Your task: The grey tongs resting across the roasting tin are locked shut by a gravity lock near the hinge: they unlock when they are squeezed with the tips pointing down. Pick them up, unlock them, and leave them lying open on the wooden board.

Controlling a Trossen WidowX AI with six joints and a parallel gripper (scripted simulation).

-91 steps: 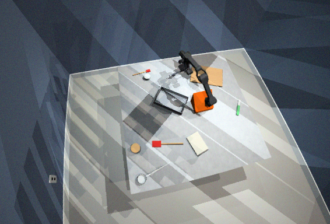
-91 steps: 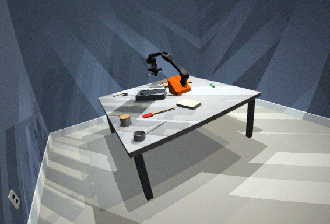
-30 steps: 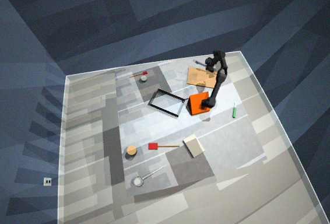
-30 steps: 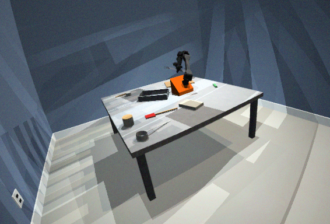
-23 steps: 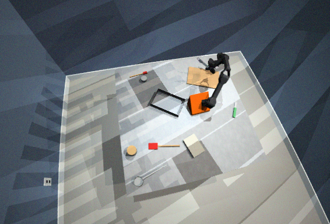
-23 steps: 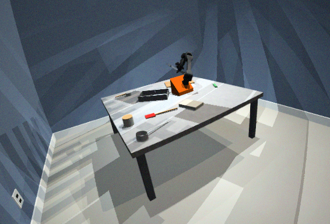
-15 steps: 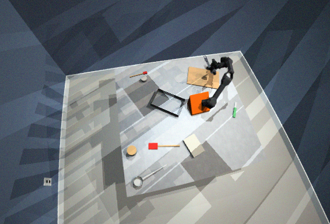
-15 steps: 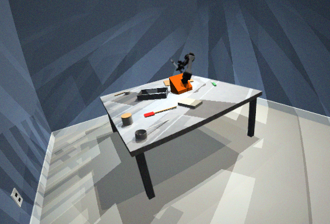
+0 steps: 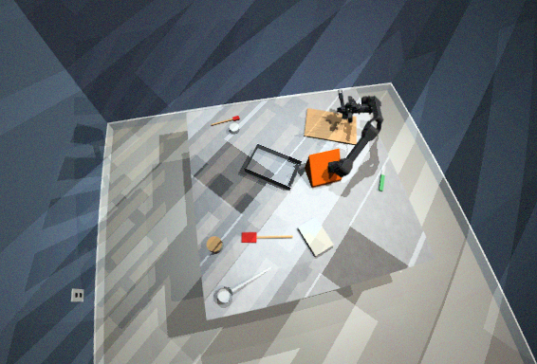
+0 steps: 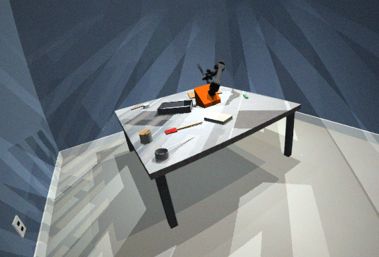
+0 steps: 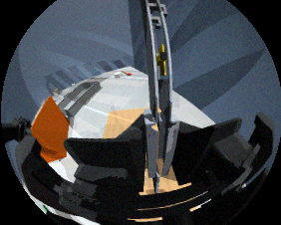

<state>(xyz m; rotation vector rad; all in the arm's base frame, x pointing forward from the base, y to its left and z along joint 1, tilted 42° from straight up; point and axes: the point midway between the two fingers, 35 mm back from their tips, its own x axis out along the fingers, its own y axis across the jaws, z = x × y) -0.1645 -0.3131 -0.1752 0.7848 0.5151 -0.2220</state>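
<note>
Now: gripper tip 150 mm above the wooden board, 20 mm to the right of it and 10 mm short of it. From my gripper tip the other things lie so: roasting tin: 480 mm ahead, 260 mm to the left, 130 mm below; red spatula: 660 mm to the left, 640 mm ahead, 150 mm below; cream slab: 720 mm to the left, 340 mm ahead, 150 mm below.
</note>
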